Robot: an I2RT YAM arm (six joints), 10 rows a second.
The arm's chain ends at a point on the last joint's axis. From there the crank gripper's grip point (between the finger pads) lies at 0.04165 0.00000 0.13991 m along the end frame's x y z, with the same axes.
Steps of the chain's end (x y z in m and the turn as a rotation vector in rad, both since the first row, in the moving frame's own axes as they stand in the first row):
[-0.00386 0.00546 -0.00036 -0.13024 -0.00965 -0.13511]
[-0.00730 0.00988 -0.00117 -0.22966 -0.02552 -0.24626]
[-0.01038 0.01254 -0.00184 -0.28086 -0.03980 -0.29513]
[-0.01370 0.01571 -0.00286 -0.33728 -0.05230 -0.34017]
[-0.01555 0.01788 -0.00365 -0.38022 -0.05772 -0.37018]
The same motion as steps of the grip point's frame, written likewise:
[-0.00436 0.01810 -0.00078 -0.13024 -0.00965 -0.13511]
[-0.00815 0.03190 -0.00266 -0.22966 -0.02552 -0.24626]
[-0.01190 0.03983 -0.00408 -0.28086 -0.03980 -0.29513]
[-0.01528 0.04905 -0.00641 -0.33728 -0.05230 -0.34017]
[-0.01649 0.05580 -0.00860 -0.38022 -0.05772 -0.37018]

